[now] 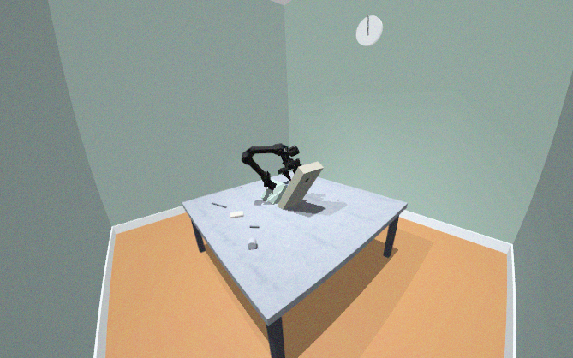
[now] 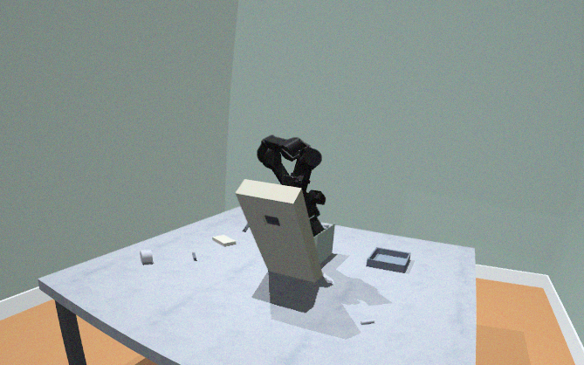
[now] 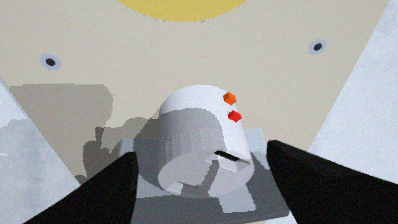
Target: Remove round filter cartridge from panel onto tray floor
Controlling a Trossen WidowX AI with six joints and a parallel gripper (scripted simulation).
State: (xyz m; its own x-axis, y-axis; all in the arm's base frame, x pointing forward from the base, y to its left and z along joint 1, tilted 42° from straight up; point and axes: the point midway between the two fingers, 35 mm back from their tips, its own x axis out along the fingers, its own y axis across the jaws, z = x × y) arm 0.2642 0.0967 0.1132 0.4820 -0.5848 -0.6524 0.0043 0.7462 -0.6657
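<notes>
My gripper tip is 1 cm above the round filter cartridge. The rest, counted from my gripper tip: beige block 19 cm behind, 38 cm to the right, 21 cm below; pale peg 15 cm ahead, 33 cm to the left, 21 cm below; grey tray 35 cm behind, 29 cm to the left, 21 cm below.
</notes>
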